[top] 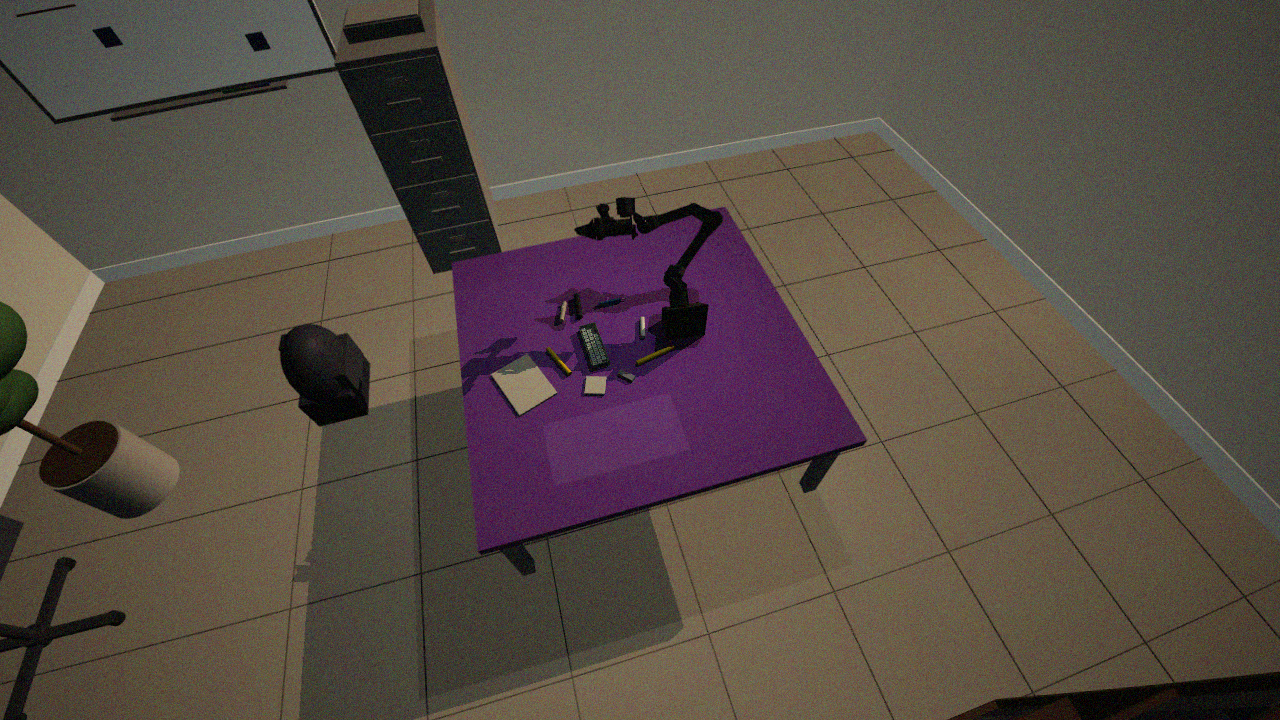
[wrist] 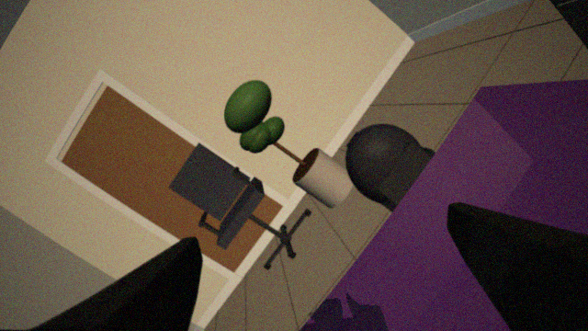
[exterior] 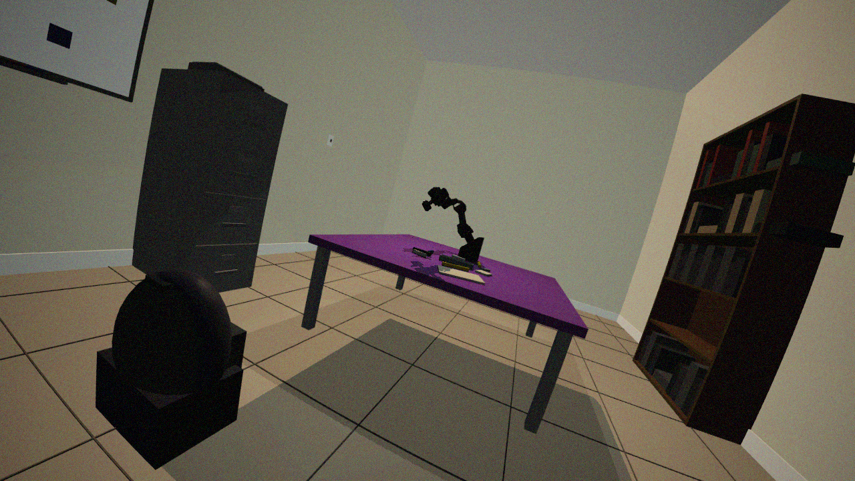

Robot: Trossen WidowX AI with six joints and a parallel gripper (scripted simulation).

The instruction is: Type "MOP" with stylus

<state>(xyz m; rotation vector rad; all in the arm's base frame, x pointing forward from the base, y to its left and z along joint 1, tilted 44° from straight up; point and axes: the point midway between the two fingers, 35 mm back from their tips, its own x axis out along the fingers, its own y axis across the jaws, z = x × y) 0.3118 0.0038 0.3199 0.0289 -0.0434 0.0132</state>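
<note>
The dark blue stylus lies 330 mm below my gripper tip, 130 mm behind it and 50 mm to the left of it. Also, from my gripper tip: pale stylus tip 330 mm below, 160 mm behind, 50 mm to the left; then white pad 450 mm to the left, 330 mm below, 10 mm behind.
</note>
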